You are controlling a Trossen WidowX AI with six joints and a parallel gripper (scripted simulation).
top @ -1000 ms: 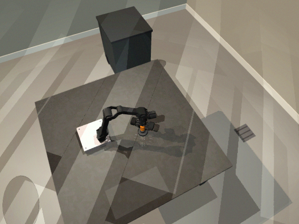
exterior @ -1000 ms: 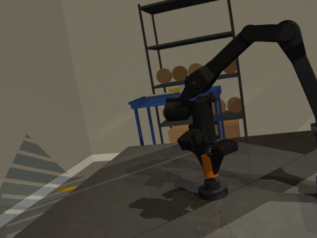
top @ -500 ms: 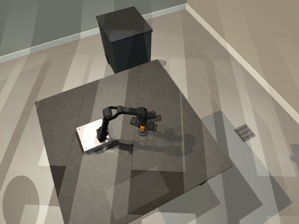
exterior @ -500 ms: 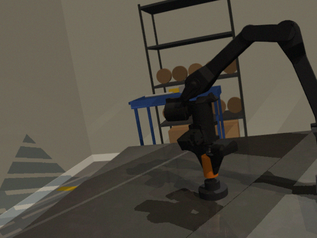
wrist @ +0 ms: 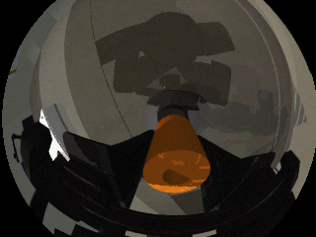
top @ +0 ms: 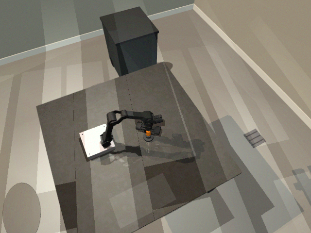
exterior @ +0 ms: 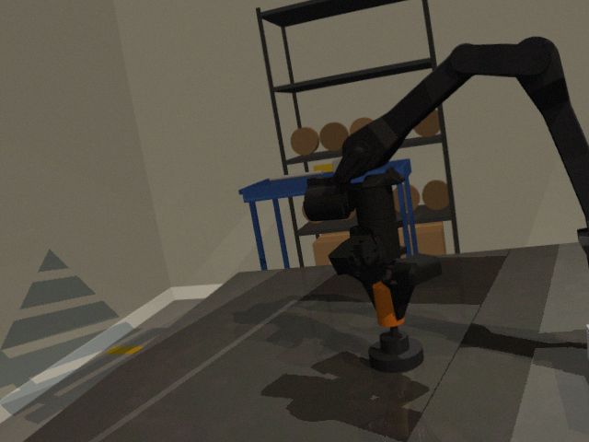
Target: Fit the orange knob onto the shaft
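The orange knob is 2 cm above my gripper tip. The rest, counted from my gripper tip: round dark pedestal: 4 cm below.
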